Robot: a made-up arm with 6 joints.
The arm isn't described. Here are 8 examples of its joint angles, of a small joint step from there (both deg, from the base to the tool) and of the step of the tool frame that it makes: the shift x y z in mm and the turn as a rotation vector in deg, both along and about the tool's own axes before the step.
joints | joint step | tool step
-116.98 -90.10 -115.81 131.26 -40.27 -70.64 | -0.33 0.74 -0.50 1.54 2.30 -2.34 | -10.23 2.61 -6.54 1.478 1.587 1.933
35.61 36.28 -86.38 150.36 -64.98 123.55 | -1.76 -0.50 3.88 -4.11 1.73 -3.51 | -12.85 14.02 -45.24 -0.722 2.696 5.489
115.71 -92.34 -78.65 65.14 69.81 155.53 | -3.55 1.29 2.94 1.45 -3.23 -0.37 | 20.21 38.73 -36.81 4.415 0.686 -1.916
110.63 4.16 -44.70 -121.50 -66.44 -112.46 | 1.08 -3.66 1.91 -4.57 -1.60 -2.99 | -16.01 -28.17 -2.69 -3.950 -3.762 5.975
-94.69 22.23 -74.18 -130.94 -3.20 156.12 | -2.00 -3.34 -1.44 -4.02 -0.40 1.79 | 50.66 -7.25 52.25 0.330 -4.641 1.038
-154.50 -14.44 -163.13 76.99 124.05 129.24 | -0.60 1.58 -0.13 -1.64 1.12 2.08 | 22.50 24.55 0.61 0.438 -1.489 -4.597
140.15 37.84 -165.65 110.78 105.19 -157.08 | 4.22 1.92 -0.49 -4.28 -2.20 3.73 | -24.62 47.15 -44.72 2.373 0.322 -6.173
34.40 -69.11 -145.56 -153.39 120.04 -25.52 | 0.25 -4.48 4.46 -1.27 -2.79 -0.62 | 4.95 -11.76 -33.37 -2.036 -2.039 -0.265
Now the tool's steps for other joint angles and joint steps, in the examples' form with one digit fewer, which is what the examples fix.
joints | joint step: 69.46 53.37 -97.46 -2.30 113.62 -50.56 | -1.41 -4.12 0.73 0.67 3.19 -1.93
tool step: -57.9 25.5 16.5 0.82 -1.72 1.71
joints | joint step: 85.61 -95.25 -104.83 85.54 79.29 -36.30 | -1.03 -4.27 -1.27 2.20 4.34 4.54
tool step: 5.0 97.8 4.8 3.91 2.51 1.64
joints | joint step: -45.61 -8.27 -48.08 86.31 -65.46 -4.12 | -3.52 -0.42 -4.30 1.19 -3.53 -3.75
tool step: 49.0 40.9 -17.9 -1.27 -6.57 -2.23
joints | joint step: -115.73 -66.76 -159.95 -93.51 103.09 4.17 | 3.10 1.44 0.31 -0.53 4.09 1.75
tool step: 10.0 42.4 -44.7 0.30 6.23 0.90
